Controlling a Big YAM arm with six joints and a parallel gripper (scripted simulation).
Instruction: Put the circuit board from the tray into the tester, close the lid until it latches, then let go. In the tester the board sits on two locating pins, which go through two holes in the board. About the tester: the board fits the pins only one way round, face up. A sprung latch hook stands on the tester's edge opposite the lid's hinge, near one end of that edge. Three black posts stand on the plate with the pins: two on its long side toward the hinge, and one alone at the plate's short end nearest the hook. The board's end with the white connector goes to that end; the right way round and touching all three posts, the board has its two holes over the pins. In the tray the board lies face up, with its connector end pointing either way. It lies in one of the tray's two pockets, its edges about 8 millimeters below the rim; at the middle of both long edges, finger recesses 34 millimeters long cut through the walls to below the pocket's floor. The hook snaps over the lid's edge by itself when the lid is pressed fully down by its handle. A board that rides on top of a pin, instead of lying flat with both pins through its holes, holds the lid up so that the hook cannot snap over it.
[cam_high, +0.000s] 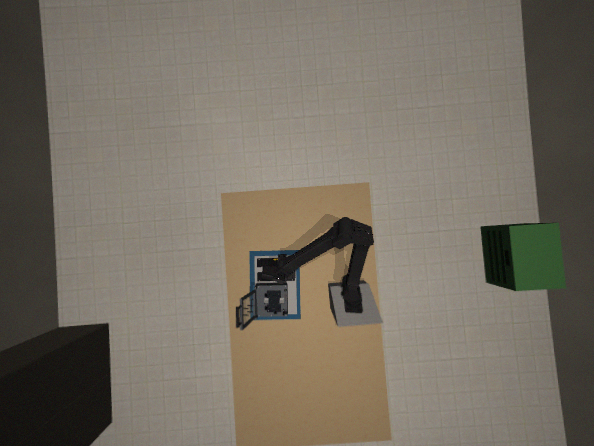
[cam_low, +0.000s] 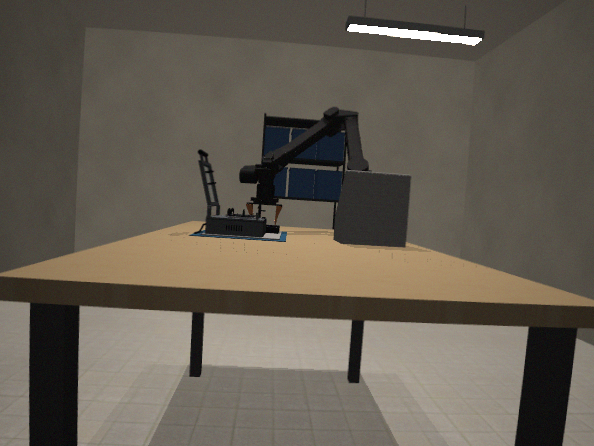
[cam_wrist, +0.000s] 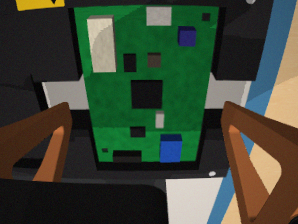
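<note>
Right now my hand is 20 mm above the green circuit board. The rest, counted from my hand: black latch hook (10 mm behind, 230 mm to the left, 50 mm above); dark pin plate (60 mm ahead, 180 mm to the left, 30 mm above); tester lid (180 mm ahead, 180 mm to the left, 140 mm above).
</note>
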